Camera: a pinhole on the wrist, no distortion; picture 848 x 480 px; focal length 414.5 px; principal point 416.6 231.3 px. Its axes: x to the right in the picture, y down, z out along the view. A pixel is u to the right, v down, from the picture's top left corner.
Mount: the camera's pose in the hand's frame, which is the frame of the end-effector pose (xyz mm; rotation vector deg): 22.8 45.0 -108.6 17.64 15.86 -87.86
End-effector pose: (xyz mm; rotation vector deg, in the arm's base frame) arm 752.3 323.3 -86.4 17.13 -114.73 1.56
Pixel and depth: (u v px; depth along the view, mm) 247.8 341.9 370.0
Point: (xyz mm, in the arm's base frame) 435.5 306.5 -108.8
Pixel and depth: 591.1 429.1 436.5
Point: 513.8 -31.2 -18.6
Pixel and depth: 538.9 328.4 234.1
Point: 669.1 194.7 -68.5
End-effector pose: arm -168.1 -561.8 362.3 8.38 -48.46 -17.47
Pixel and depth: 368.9 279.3 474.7
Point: -408.4 -658.9 625.2
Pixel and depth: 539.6 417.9 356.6
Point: -235.8 -792.8 569.2
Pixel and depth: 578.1 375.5 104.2
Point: -118.8 -609.1 379.5
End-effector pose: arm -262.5 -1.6 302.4 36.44 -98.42 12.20
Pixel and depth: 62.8 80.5 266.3
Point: -520.9 51.5 199.0
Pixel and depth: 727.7 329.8 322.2
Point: -209.0 -327.0 311.8
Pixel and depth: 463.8 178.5 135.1
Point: -262.6 -23.6 299.4
